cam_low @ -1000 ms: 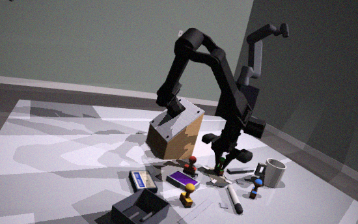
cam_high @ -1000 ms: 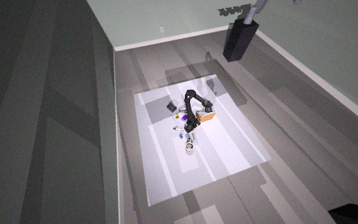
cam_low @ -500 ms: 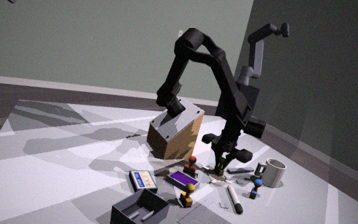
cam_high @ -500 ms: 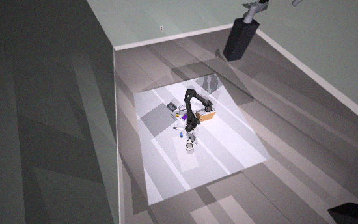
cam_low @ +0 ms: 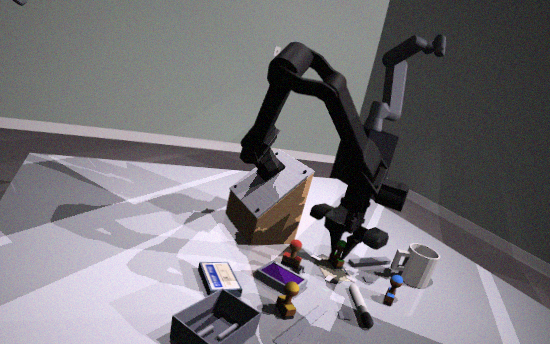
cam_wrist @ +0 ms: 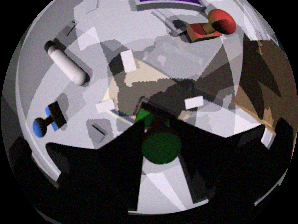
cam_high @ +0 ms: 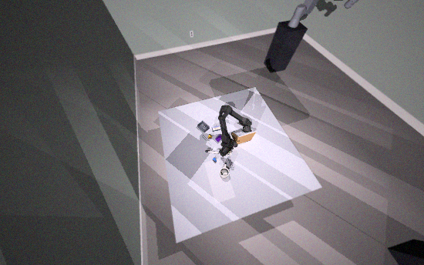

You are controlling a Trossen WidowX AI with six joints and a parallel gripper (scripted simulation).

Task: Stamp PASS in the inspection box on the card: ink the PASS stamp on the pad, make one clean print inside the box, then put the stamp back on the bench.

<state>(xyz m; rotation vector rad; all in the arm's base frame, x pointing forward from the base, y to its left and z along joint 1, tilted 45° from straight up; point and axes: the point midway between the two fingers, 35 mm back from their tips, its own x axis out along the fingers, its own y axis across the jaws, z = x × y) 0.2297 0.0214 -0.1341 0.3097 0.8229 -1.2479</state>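
My gripper tip is now 30 mm above the inspection card, 10 mm to the left of it and 10 mm short of it. The rest, counted from my gripper tip: green-knobbed stamp (right at my gripper tip); red-knobbed stamp (110 mm to the right, 20 mm behind, 10 mm below); dark bar (120 mm to the left, 20 mm below).
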